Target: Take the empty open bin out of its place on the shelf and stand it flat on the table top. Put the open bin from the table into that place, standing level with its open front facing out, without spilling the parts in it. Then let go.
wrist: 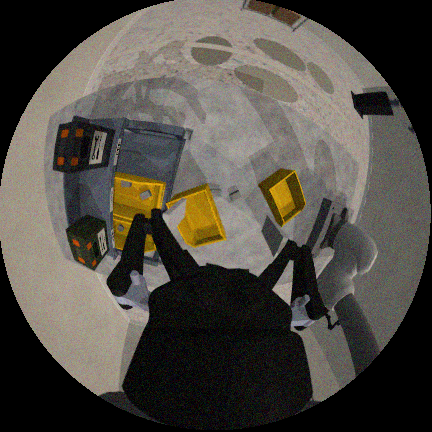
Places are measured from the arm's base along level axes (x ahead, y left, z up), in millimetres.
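Where they show: gripper, fingertip midpoint: (225, 215); arm's base, link origin: (334, 230).
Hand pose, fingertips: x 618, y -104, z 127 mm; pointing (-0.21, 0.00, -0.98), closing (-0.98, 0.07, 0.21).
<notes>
Things, the pixels of their top centre, and the offset from my fingertips. "pt": a spot on its surface instead. Level surfaces: height alone.
- blue-grey shelf, surface spot: (185, 131) pt 84 mm ahead, 147 mm right, 132 mm down
- shelf bin, surface spot: (137, 195) pt 222 mm ahead, 26 mm left, 178 mm down
- second bin, surface spot: (120, 235) pt 305 mm ahead, 166 mm left, 168 mm down
- table top, surface height: 187 mm down
My gripper (225, 215) is open and empty, its fingers wide apart. The left fingertip overlaps the yellow bins in the blue-grey shelf (185, 131). One shelf bin (137, 195) holds small grey parts; a second bin (120, 235) beside it also shows a part and is partly hidden by the finger. An unfilled place (150, 150) shows in the shelf beside them. A yellow open bin (205, 217) is outside the shelf, turned at an angle, between the fingers' directions; whether it holds parts is unclear. Another yellow open bin (283, 197) stands on the table top (225, 120) to the right and looks empty.
Two dark boxes with orange marks (82, 147) (89, 242) are at the shelf's left side. Small grey pieces (233, 192) lie between the two loose bins. The robot's pale grey arm (350, 250) and a dark base bar (318, 220) are at the right.
</notes>
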